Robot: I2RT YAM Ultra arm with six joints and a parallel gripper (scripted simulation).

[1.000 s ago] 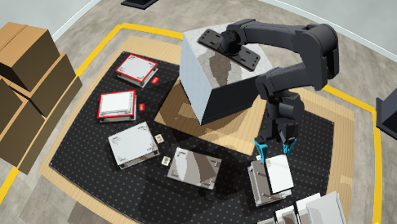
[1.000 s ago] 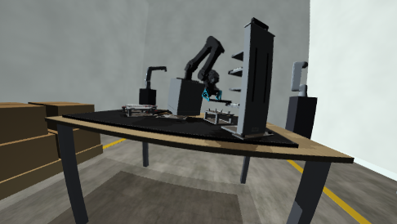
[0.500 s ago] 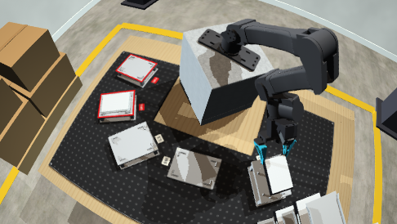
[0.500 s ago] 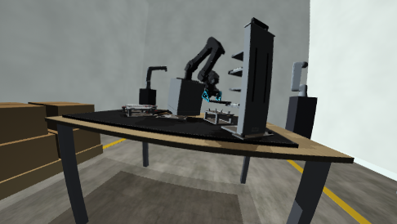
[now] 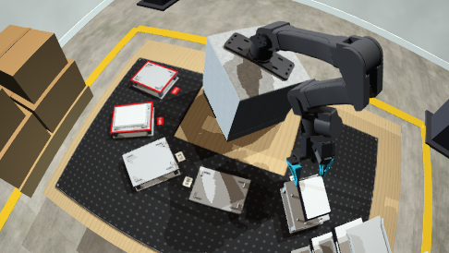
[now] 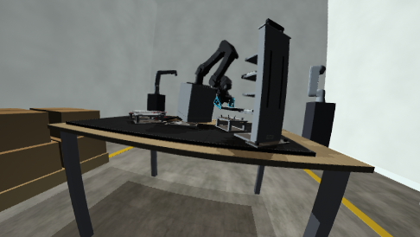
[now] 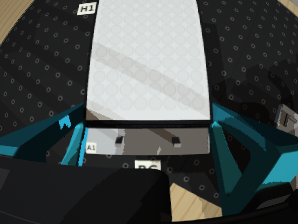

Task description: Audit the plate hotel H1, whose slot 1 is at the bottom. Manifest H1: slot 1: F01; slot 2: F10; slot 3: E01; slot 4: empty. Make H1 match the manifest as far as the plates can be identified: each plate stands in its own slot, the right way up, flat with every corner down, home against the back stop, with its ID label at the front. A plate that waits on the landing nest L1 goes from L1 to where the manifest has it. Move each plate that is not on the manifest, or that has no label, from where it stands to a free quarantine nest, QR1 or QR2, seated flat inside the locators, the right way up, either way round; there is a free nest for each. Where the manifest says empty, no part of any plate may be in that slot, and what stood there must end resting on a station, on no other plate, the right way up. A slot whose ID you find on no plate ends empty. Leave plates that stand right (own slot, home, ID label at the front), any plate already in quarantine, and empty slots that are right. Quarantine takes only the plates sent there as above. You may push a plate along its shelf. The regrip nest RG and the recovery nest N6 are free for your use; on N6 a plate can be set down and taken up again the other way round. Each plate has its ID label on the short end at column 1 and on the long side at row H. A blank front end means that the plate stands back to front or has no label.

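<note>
Now: the grey regrip nest 60 mm below my hand, 40 mm ahead of it and 30 mm to the left of it. From my hand the other things lie so: plate hotel H1: 240 mm ahead, 210 mm to the left, 90 mm above; then H1 tag: 200 mm to the left, 120 mm below, 80 mm ahead; then RG tag: 120 mm below, 40 mm behind, 30 mm to the right.
</note>
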